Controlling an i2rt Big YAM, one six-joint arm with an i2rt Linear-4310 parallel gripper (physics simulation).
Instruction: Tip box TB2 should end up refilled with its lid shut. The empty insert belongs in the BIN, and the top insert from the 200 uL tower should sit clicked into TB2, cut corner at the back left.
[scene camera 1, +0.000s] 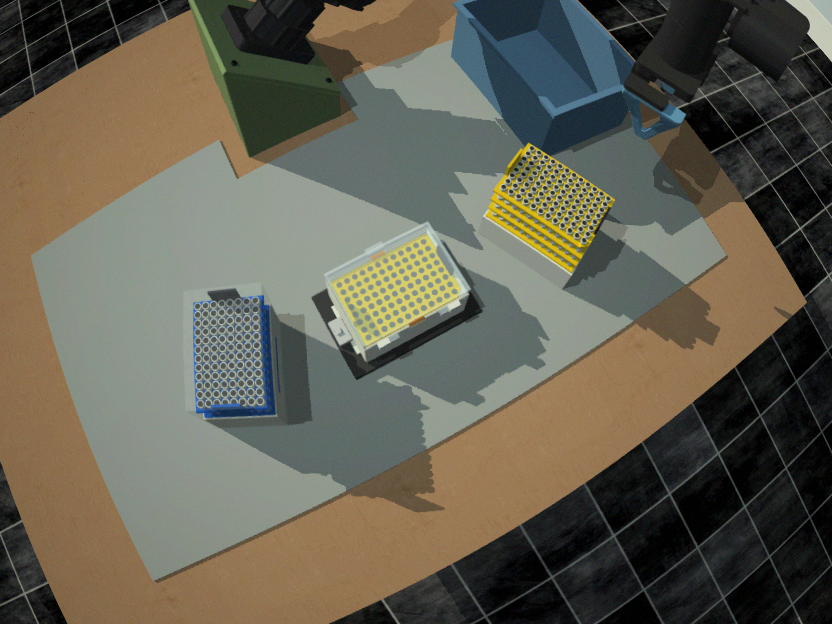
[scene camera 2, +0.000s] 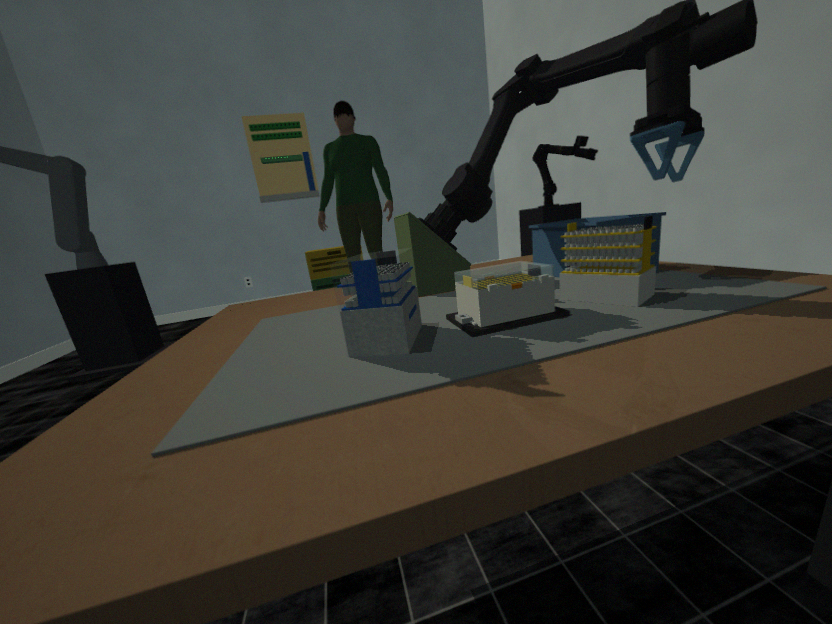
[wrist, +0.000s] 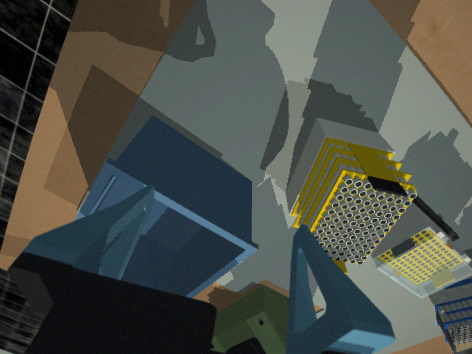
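Tip box TB2, white, stands on a black base near the middle of the mat. A yellow insert with no tips showing sits in it, under a clear lid that looks shut. The 200 uL tower is a stack of yellow tip-filled inserts on a white base. The blue bin is behind it. My gripper is open and empty, high above the bin's right side.
A blue-insert tower stands left of the box on the grey mat. The green arm mount is at the back. The wooden table edge is in front.
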